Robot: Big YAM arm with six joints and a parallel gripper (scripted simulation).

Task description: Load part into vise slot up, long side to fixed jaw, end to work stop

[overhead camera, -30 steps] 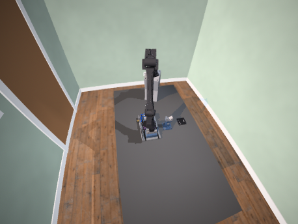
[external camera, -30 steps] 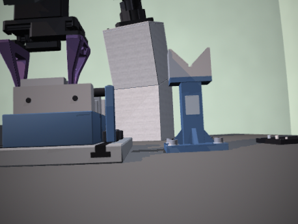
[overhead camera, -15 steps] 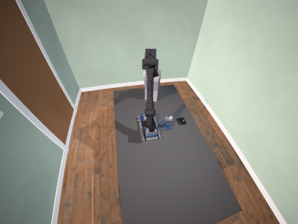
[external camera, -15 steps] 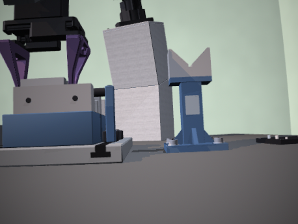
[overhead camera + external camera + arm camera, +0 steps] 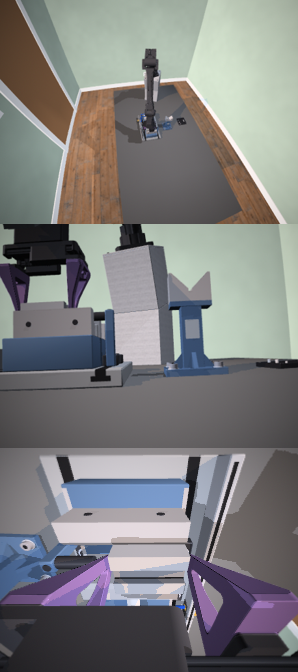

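Right now the part is right at my hand. Round my hand: dark work stop rod (10 mm ahead, 70 mm to the left, 10 mm below); then moving jaw (30 mm behind, 30 mm to the left, 20 mm below); then fixed jaw (30 mm ahead, 10 mm to the left, 20 mm below).
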